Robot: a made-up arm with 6 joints. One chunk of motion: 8 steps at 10 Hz.
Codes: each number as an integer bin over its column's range. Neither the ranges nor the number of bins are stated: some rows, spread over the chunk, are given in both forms.
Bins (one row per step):
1: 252 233 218 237 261 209
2: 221 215 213 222 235 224
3: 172 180 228 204 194 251
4: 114 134 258 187 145 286
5: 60 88 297 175 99 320
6: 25 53 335 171 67 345
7: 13 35 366 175 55 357
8: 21 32 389 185 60 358
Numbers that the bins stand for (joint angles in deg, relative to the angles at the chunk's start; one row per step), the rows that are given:
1: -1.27 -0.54 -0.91 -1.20 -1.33 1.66
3: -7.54 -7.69 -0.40 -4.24 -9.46 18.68
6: -19.04 -24.84 5.05 -7.27 -24.87 56.76
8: -19.36 -27.68 7.79 -5.98 -25.72 62.02
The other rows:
2: -3.70 -2.97 -1.16 -2.58 -4.49 7.74
4: -12.08 -13.91 1.13 -5.80 -15.41 32.86
5: -16.30 -20.12 3.11 -6.90 -20.99 46.63
7: -19.98 -27.27 6.62 -6.90 -26.33 61.62

